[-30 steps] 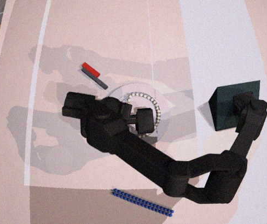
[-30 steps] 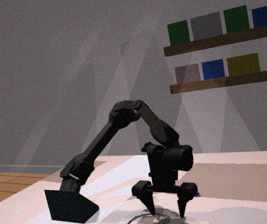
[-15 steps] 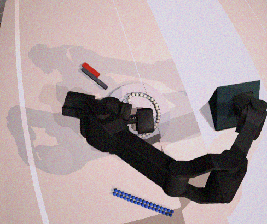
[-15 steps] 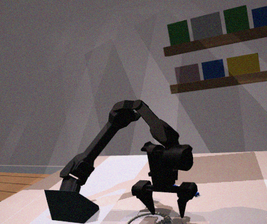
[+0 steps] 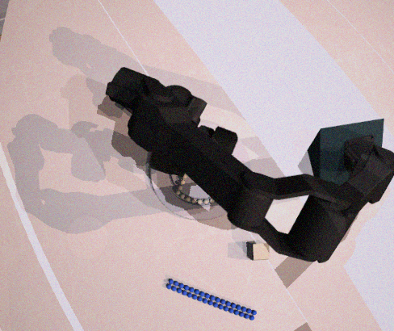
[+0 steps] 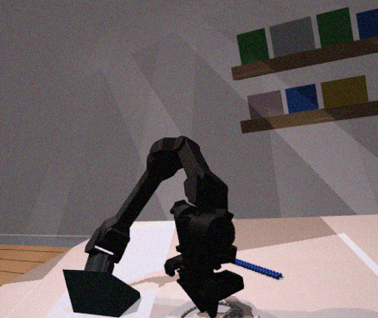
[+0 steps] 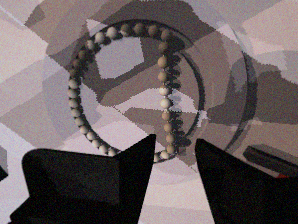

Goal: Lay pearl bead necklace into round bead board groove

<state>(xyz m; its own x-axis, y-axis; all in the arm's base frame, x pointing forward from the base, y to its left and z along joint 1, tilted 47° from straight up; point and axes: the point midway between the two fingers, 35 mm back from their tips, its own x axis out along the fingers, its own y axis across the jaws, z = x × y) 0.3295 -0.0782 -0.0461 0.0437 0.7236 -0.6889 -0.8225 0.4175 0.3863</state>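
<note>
Now: gripper tip 40 mm to the right of the round bead board, 40 mm above it and 20 mm past it. The rest, counted from my gripper tip: small beige cube: 220 mm to the left, 100 mm behind, 30 mm below; then grey block: 130 mm to the right, 90 mm ahead, 40 mm below.
</note>
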